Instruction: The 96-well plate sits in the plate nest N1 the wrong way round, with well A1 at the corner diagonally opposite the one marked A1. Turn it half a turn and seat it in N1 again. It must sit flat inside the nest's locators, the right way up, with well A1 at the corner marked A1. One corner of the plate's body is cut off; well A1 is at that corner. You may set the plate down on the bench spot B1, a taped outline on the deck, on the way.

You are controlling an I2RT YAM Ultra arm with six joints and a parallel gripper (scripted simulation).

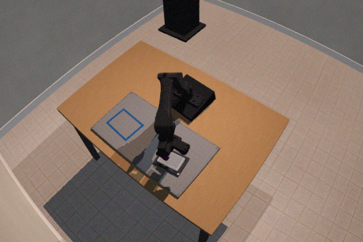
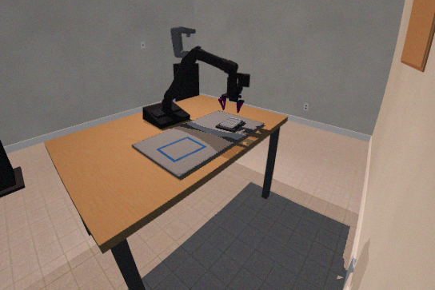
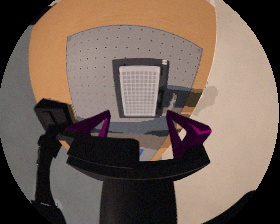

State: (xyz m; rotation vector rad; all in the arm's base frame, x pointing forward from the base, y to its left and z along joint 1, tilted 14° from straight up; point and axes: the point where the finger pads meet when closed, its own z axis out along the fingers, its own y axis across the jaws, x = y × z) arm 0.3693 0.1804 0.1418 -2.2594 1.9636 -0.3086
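The white 96-well plate is 80 mm below my hand. The rest, counted from my hand: white A1 label: 90 mm to the left, 90 mm below, 40 mm ahead; then dark plate nest N1: 90 mm below.
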